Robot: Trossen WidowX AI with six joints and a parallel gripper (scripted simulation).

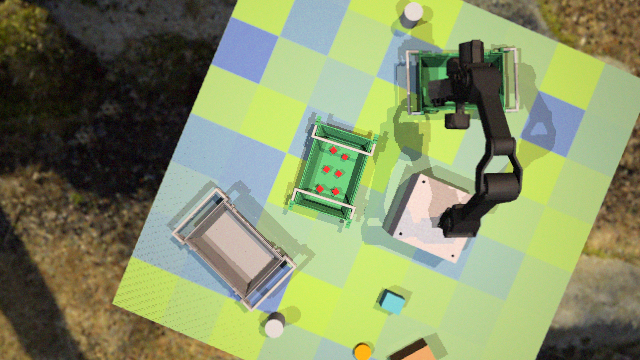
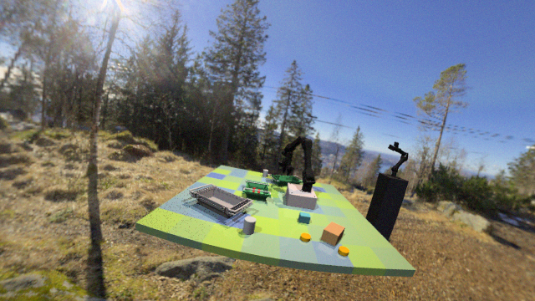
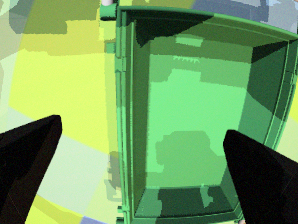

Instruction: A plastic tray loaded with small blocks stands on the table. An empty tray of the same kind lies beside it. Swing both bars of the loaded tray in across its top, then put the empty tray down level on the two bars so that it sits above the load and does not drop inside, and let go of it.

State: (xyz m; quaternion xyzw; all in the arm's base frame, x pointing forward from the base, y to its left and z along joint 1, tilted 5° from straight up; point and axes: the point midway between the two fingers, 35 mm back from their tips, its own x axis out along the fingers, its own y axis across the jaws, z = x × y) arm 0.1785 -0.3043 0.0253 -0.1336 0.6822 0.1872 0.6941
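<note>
My gripper tip is now 20 mm past the green tray, 80 mm to the left of it and 70 mm above it. From my gripper tip the other things lie so: brown cube (310 mm behind, 730 mm to the left, 80 mm below); then teal cube (160 mm behind, 600 mm to the left, 90 mm below).
</note>
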